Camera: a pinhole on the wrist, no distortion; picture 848 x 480 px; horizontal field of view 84.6 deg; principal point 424.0 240.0 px. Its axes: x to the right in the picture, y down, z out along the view. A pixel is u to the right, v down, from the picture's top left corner.
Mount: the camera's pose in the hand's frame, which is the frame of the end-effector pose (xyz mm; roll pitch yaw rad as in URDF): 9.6 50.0 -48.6 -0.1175 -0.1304 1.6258
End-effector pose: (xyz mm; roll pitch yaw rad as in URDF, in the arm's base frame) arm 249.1 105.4 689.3 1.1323 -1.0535 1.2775
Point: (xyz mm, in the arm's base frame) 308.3 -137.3 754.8
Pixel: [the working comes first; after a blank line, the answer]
In the camera's frame: 130.5 25.1 246.3

670.8 287.5
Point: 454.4 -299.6 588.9
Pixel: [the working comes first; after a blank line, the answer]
In the camera's frame: 100.4 205.8 450.4

527.8 452.9
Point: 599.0 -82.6 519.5
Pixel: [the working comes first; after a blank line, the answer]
In the camera's frame: -165.0 157.8 441.1

249.7 406.8
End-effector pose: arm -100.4 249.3 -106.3 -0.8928 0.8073 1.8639
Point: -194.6 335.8 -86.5
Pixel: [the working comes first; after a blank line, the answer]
In the camera's frame: -63.2 -66.9 160.7

240.8 46.0
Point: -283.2 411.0 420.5
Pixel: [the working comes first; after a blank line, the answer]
In the camera's frame: -291.7 204.6 541.1

172.8 416.2
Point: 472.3 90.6 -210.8
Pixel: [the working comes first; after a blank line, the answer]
In the camera's frame: -189.8 219.4 -489.2

behind the camera
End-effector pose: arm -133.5 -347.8 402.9 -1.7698 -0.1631 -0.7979
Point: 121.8 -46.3 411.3
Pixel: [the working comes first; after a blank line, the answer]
In the camera's frame: -81.9 0.4 448.8

339.0 240.5
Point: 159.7 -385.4 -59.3
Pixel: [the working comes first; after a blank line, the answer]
In the camera's frame: 428.2 -196.4 251.6

outside the picture
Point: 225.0 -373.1 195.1
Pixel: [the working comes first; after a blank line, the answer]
In the camera's frame: 176.1 -264.2 282.7

outside the picture
